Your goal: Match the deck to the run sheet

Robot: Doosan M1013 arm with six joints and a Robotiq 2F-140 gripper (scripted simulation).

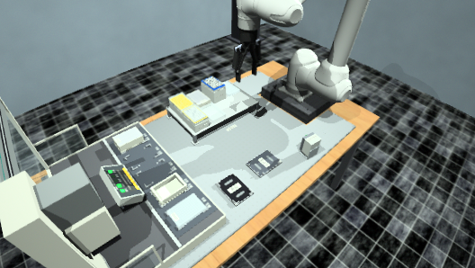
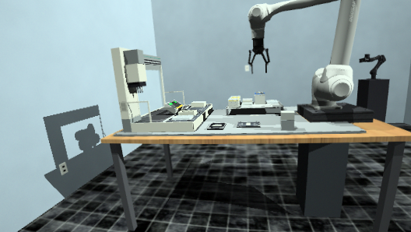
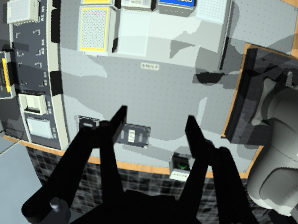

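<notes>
My gripper is now 3 cm past the blue-rimmed tip rack, 28 cm to the left of it and 22 cm above it. Also, from my hand: clear cover (20 cm ahead, 16 cm to the right, 23 cm below); then yellow-rimmed tip rack (20 cm ahead, 15 cm to the right, 25 cm below); then shelf (4 cm ahead, 22 cm to the right, 29 cm below).
</notes>
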